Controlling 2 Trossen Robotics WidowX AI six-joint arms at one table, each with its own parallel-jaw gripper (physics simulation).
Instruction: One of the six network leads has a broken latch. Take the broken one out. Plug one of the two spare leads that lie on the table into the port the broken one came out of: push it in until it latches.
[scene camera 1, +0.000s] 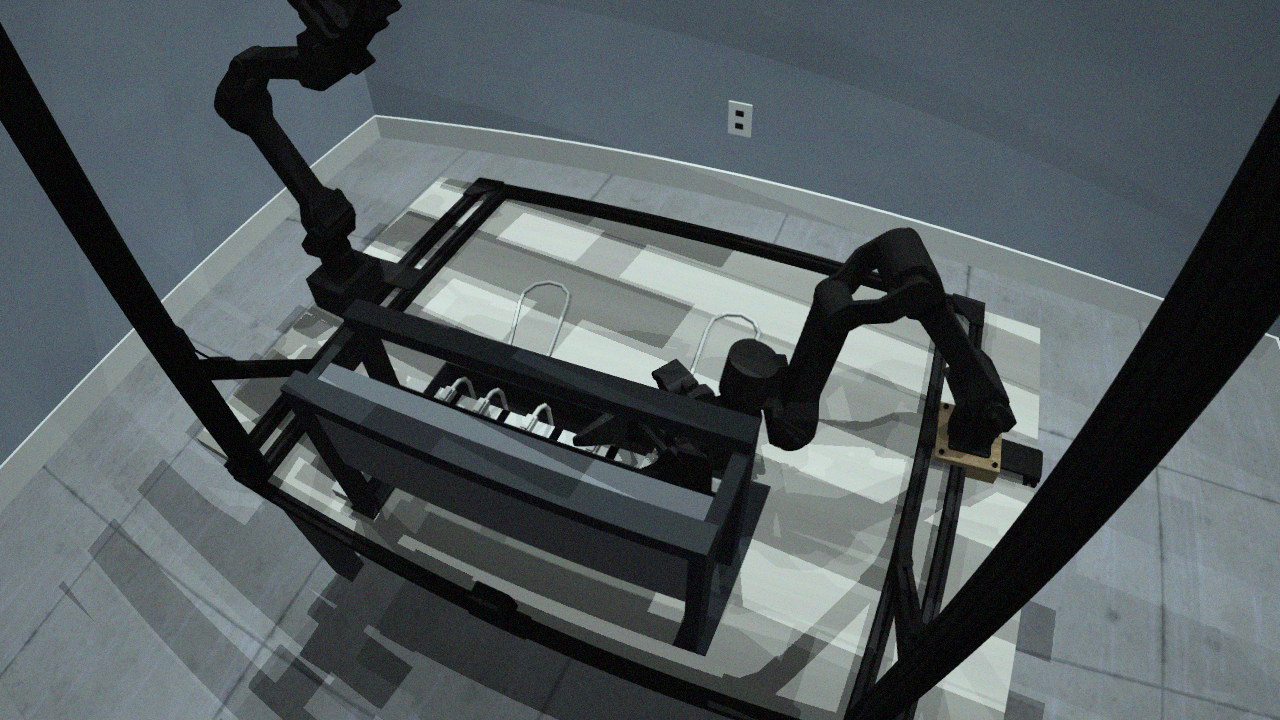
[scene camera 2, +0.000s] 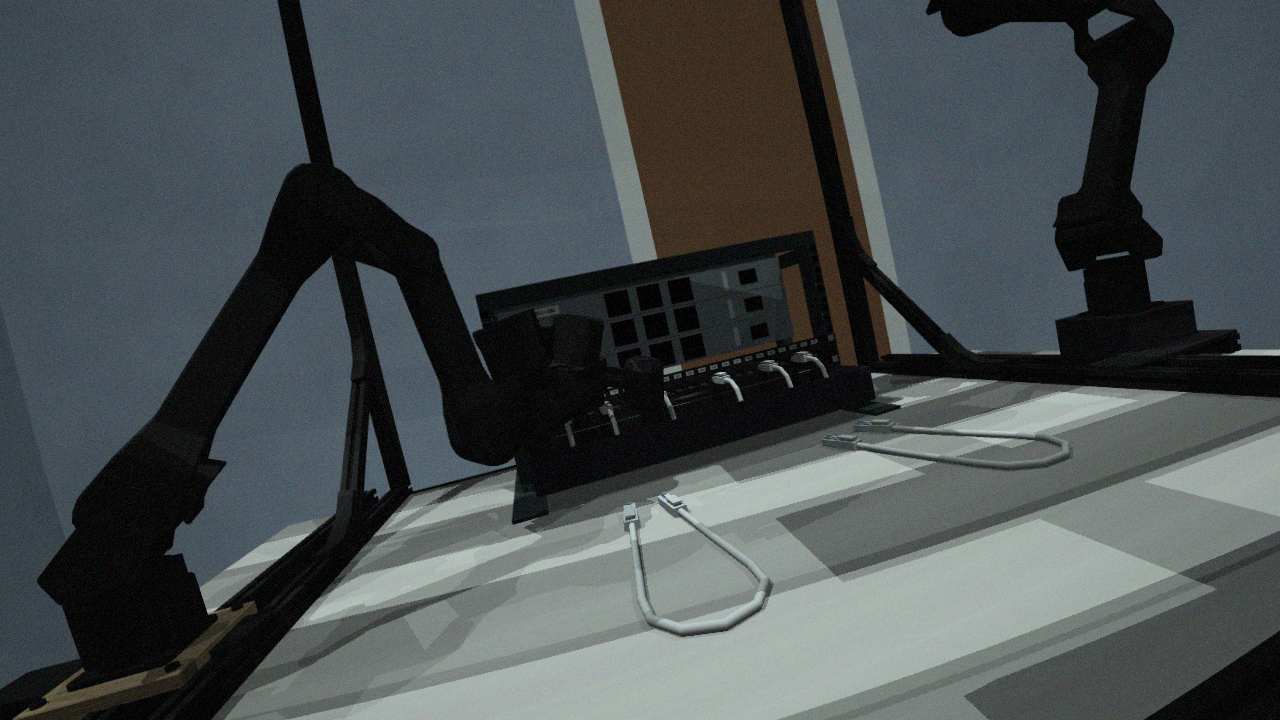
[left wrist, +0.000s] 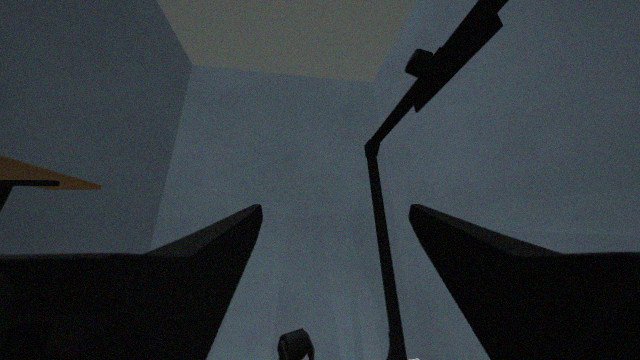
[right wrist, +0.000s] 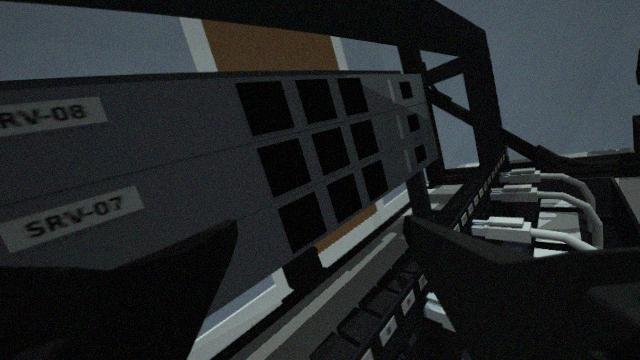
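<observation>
The left gripper is open and it holds nothing. The right gripper is open too, and that right gripper touches a numbered port label.
</observation>
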